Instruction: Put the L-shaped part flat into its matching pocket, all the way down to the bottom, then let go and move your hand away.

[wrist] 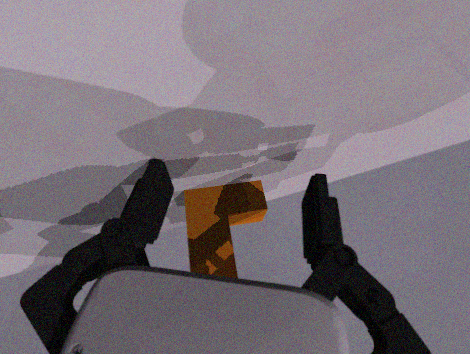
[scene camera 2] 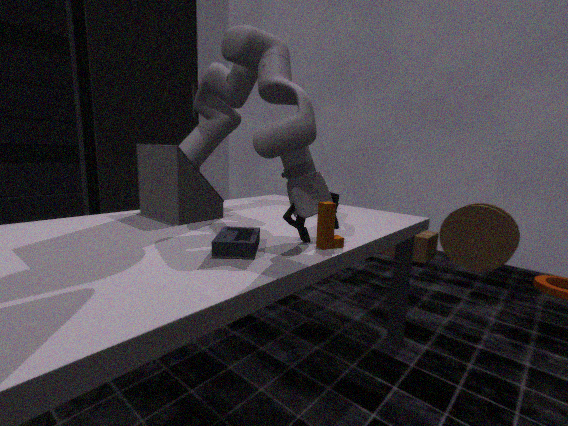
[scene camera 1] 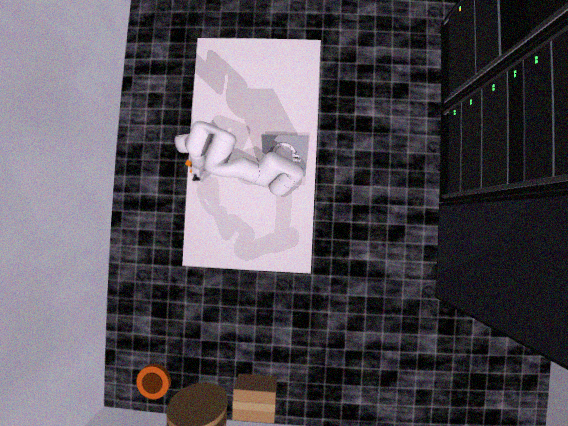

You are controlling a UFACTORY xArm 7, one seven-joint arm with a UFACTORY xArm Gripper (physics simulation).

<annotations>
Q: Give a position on an orange L-shaped part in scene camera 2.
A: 326, 239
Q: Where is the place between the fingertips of my gripper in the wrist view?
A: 236, 180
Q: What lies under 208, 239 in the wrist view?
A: An orange L-shaped part.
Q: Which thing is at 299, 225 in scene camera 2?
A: My gripper.
</annotations>
